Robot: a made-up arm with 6 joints.
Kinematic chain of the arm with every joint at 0, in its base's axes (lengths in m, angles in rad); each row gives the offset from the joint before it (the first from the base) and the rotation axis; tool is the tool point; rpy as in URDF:
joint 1: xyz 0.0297 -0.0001 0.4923 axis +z
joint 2: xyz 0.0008 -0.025 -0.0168 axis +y
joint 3: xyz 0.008 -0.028 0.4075 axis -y
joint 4: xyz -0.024 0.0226 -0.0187 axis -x
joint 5: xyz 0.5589 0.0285 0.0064 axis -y
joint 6: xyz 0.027 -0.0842 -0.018 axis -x
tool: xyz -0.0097 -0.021 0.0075 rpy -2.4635 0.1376 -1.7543
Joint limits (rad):
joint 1: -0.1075..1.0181
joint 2: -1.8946..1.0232
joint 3: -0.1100..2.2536
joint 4: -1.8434..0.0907
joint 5: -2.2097..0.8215
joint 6: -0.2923..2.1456
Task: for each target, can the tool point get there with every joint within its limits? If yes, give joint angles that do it. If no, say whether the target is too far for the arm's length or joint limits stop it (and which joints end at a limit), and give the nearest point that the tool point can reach.
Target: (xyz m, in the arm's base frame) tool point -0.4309 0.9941 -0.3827
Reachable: no: too far | nearest point -0.7169 0.0878 -0.0545 | short by 1.005 m
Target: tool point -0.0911 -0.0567 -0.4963
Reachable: no: joint limits stop it (at a limit: joint 2, joint 3, joint 4, joint 5) | nearest point -0.5833 -0.2873 -0.1103 | short by 0.667 m
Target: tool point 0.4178 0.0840 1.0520
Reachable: yes | joints 0.3618 -0.3599 0.1503 -1.2911 0.5652 0.0440
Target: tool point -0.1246 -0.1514 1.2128
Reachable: yes | joints 0.5437 -1.0567 0.3950 -1.0873 -1.3346 1.0566
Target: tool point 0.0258 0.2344 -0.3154
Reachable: no: joint limits stop it (at a limit: joint 1, joint 2, joint 3, joint 4, joint 6) | nearest point 0.3066 0.4207 0.1341 | short by 0.562 m
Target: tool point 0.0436 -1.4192 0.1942
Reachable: no: too far | nearest point -0.3716 -0.8578 0.2550 | short by 0.701 m
